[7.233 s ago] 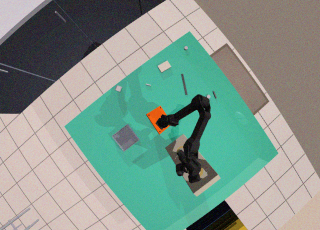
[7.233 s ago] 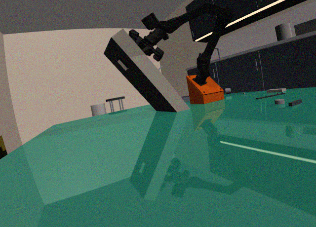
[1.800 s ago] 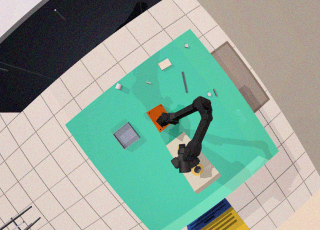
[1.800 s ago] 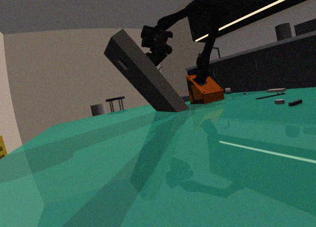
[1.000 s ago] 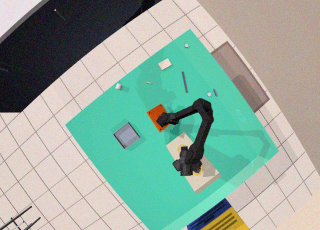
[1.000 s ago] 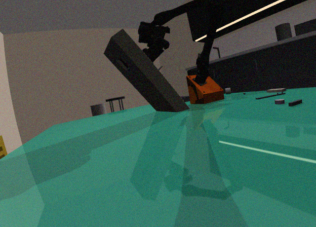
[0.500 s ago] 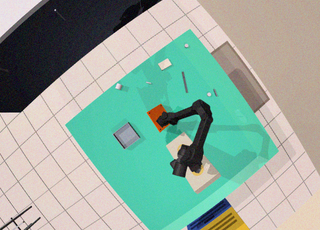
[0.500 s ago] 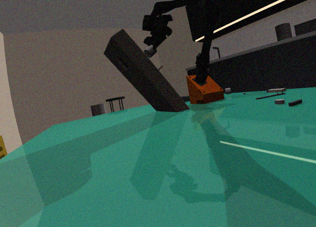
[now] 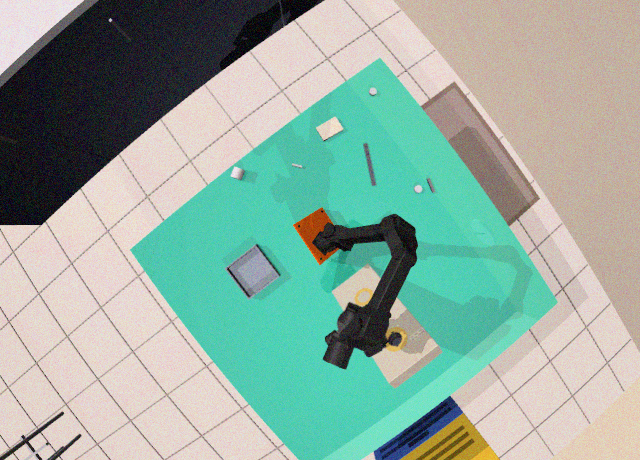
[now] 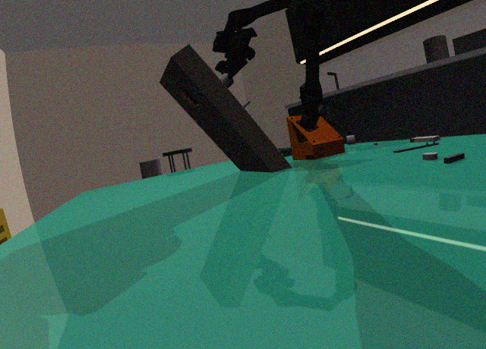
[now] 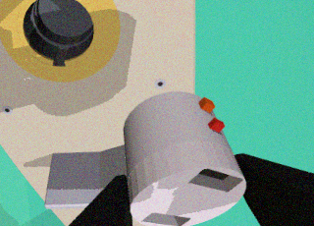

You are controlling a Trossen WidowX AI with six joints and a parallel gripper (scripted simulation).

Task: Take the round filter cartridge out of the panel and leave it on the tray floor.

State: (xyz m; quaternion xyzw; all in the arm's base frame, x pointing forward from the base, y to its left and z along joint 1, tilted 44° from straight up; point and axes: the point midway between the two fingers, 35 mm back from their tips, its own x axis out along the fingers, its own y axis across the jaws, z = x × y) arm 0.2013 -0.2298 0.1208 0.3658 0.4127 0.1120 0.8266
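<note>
Right now my gripper tip is 36 cm past the grey square tray, 19 cm to the left of it and 29 cm above it. Also, from my gripper tip: round grey filter cartridge right at my gripper tip; beige block 55 cm behind, 41 cm to the left, 29 cm below; grey service panel 7 cm ahead, 5 cm to the left, 11 cm below.
</note>
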